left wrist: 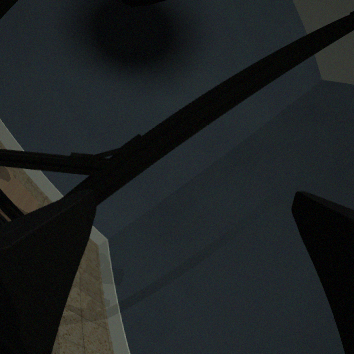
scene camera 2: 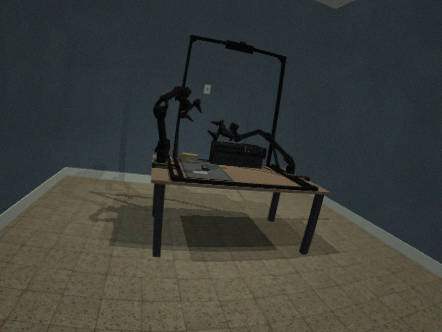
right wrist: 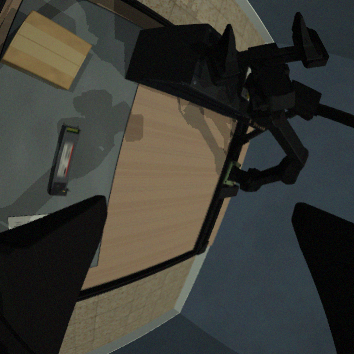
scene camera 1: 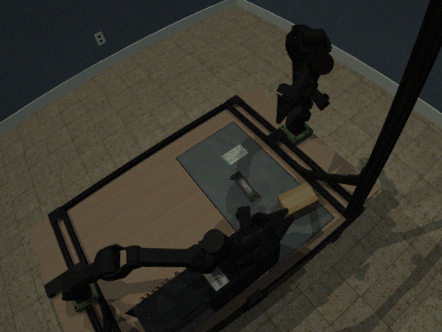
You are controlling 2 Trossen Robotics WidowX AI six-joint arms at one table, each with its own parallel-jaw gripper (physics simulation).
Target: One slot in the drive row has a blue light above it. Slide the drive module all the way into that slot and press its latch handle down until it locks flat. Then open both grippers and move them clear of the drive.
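Frame: origin at the left arm's base, x right, y back, z down, level; millimetres.
Where they show: left gripper, fingertip midpoint: [left wrist: 198,201] [scene camera 2: 209,126] [right wrist: 265,18] [scene camera 1: 290,212]; right gripper, fingertip midpoint: [scene camera 2: 197,117] [right wrist: 204,209] [scene camera 1: 282,124]; left arm's base at its link origin: [scene camera 2: 289,173] [right wrist: 232,173] [scene camera 1: 82,292]; right arm's base at its link origin: [scene camera 2: 160,161] [scene camera 1: 296,128].
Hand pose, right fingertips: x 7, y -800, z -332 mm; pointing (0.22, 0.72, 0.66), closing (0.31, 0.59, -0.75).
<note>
Things, the pixels of their top centre, and the offset from my right fingertips. Level surfaces: height alone.
- drive module at its top centre: [right wrist: 66,163] [scene camera 1: 243,186] dx -81, dy +107, dz +347 mm
- grey mat at its surface level: dz +356 mm
- black drive chassis at its top centre: [right wrist: 250,91] [scene camera 1: 205,278] [scene camera 2: 238,144] dx +201, dy +384, dz +183 mm
- wooden block at its top centre: [right wrist: 48,49] [scene camera 1: 298,197] [scene camera 2: 189,154] dx +92, dy -14, dz +296 mm
- white card at its top centre: [right wrist: 30,228] [scene camera 1: 234,154] [scene camera 2: 200,172] dx -228, dy +58, dz +355 mm
- table at its surface level: dz +358 mm
The drive module [scene camera 1: 245,186] [right wrist: 65,160], a slim dark bar with a white and red label, lies on the grey mat [scene camera 1: 200,167] [right wrist: 25,110]. The black drive chassis [scene camera 1: 170,302] [scene camera 2: 237,155] [right wrist: 170,55] stands on the table; its slots and any blue light cannot be made out. My left gripper [scene camera 1: 289,215] [scene camera 2: 210,128] [left wrist: 198,201] is open and empty, raised above the chassis and apart from the module. My right gripper [scene camera 2: 195,114] [right wrist: 204,209] is open and empty, high above the table near its own base. The latch handle's position is too dark to tell.
A wooden block [scene camera 1: 297,200] [scene camera 2: 189,157] [right wrist: 47,50] stands on the mat near the chassis. A white card [scene camera 1: 234,154] [scene camera 2: 200,172] lies beyond the module. Black rails border the table [scene camera 1: 145,200], and a tall frame post [scene camera 1: 395,115] [scene camera 2: 276,105] rises at its edge.
</note>
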